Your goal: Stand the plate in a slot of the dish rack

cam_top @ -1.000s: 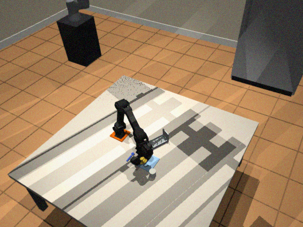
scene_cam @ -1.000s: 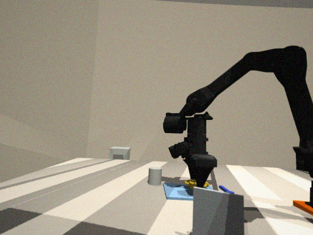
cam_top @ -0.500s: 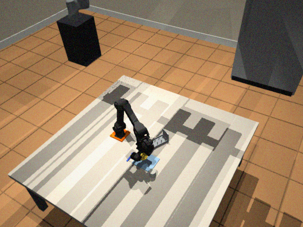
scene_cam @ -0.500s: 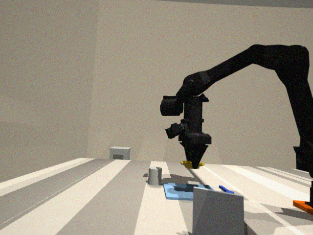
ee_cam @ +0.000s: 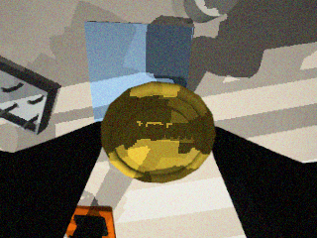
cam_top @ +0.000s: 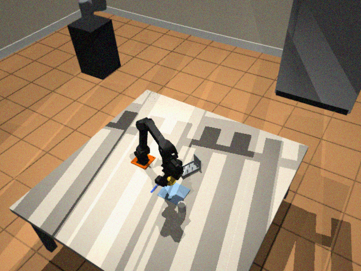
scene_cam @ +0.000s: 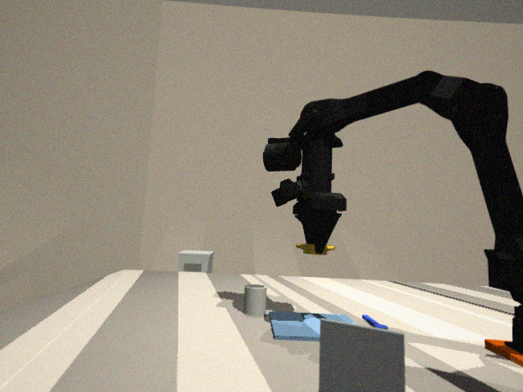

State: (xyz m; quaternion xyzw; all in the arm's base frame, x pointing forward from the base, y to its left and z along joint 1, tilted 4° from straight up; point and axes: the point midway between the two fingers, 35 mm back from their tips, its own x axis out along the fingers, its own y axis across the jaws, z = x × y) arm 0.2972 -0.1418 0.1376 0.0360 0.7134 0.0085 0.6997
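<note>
Now: gripper tip 220 mm to the right of the grey dish rack and 100 mm above it. Round my gripper tip: light blue cloth (20 mm to the left, 120 mm below); then white cup (100 mm ahead, 50 mm to the right, 100 mm below); then plate (10 mm above).
</note>
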